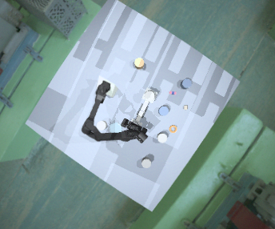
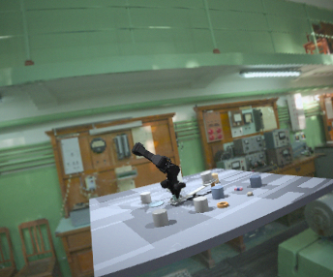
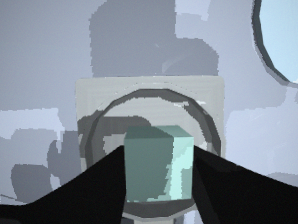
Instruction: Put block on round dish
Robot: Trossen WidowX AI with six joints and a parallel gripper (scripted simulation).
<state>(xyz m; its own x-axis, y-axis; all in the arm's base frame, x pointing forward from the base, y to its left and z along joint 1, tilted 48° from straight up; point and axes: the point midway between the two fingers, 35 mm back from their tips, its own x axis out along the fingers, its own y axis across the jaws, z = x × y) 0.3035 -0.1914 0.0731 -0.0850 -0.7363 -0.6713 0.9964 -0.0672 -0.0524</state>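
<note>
My gripper tip is 130 mm past the round pale-blue dish, 80 mm to the left of it and 30 mm above it. Round my gripper tip: white cup: 270 mm to the left, 80 mm above; then pale green block: 10 mm above; then red-blue piece: 150 mm ahead, 370 mm to the left, 30 mm below.
</note>
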